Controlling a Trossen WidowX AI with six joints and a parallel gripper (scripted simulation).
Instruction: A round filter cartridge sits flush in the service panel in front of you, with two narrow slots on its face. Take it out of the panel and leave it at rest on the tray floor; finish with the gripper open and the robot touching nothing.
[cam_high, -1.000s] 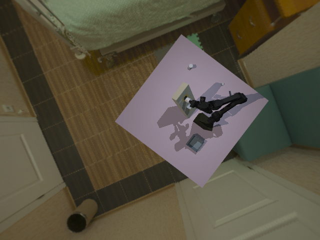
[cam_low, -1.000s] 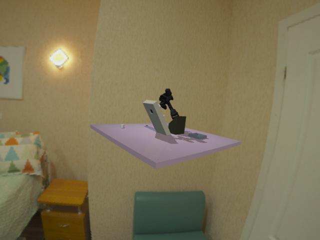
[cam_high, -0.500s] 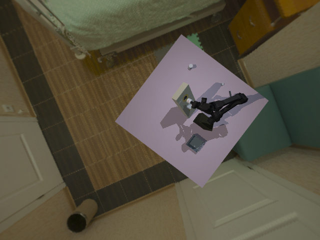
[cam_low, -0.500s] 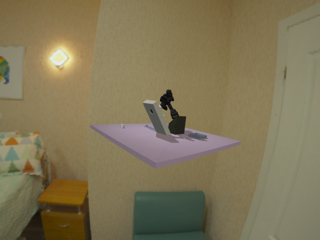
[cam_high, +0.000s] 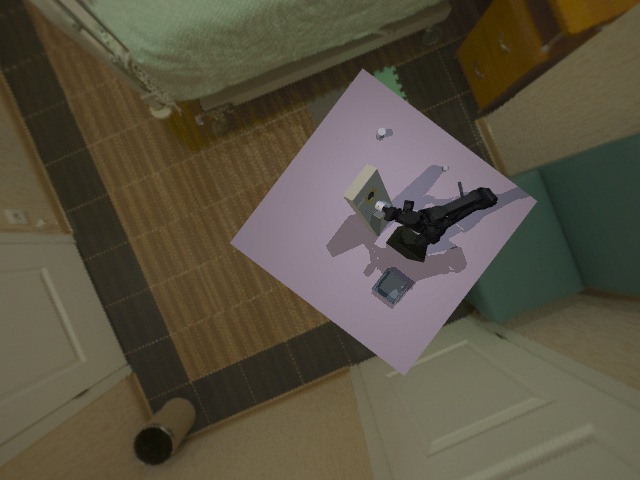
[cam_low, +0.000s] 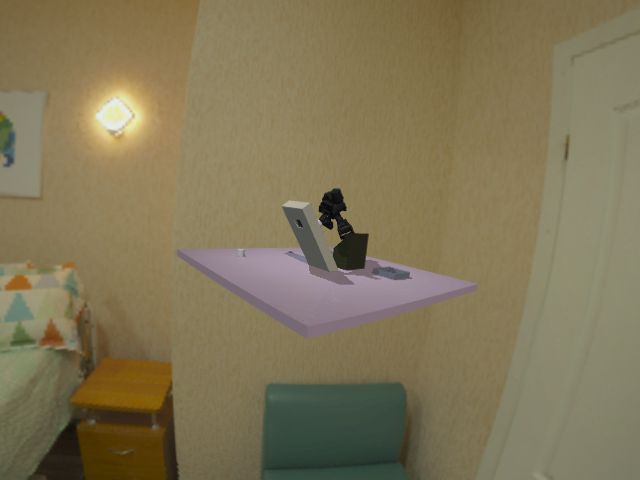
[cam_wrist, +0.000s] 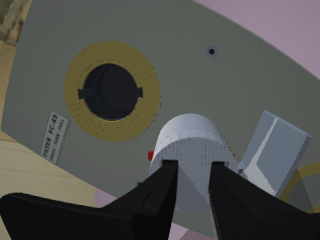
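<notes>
Right now my gripper tip is 1 cm short of the round grey filter cartridge and 1 cm above it. Also, from my gripper tip: grey tray 38 cm behind, 24 cm below, 23 cm to the left.
</notes>
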